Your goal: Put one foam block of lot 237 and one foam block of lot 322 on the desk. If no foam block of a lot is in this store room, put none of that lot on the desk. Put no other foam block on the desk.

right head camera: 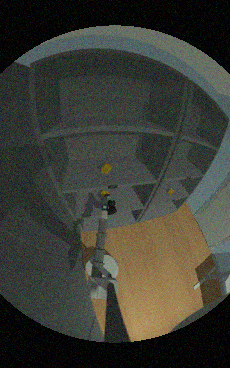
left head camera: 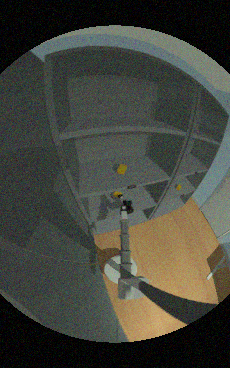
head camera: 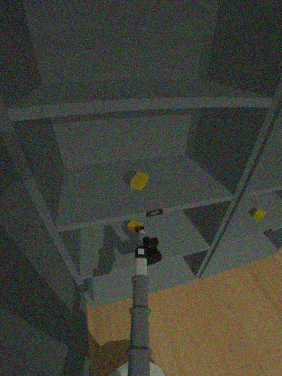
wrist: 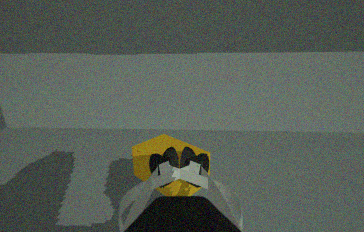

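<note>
A yellow foam block lies on the lower shelf. My gripper is at this block, its fingertips close together. In the wrist view they overlap the block's front, and the block shows wider than both fingers, behind and below them. Whether they touch it cannot be told. A second yellow block lies on the shelf above. A third yellow block lies in the right bay. No lot numbers are readable.
A small dark label is on the upper shelf's front edge, unreadable. An upright separates the two bays. A dark grey surface stands close on the left. A brown piece of furniture stands at lower right; whether it is the desk cannot be told.
</note>
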